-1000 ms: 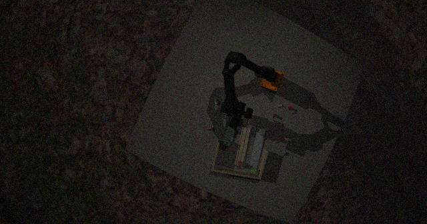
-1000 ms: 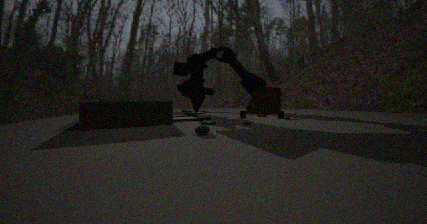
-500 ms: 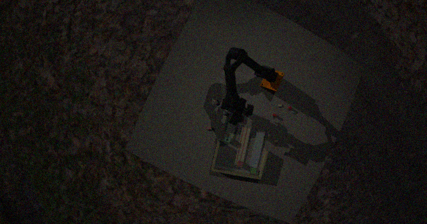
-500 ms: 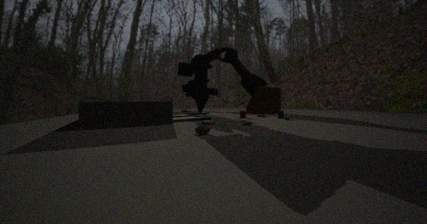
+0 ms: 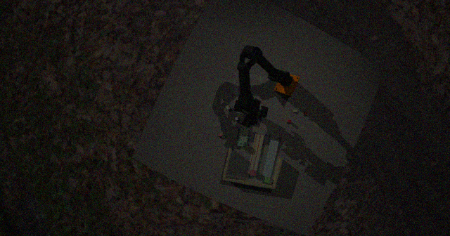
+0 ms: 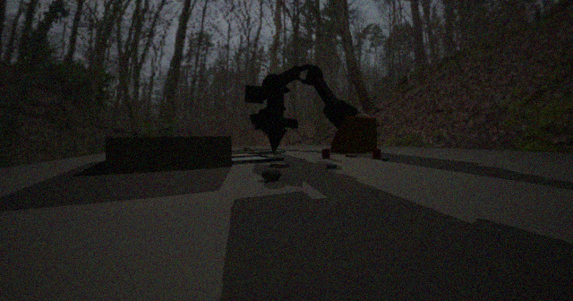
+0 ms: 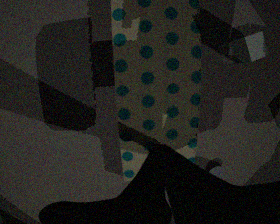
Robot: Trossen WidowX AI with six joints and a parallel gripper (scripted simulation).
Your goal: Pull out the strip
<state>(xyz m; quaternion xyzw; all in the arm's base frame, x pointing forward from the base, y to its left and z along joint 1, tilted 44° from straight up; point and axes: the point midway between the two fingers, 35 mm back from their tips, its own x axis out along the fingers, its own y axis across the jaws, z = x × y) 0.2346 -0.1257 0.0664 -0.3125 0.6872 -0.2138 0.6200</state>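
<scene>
Now: gripper tip 24 cm short of the red-lined strip and 14 cm to the right of it. Also, from my gripper tip: grey pebble (17 cm ahead, 43 cm to the left).
</scene>
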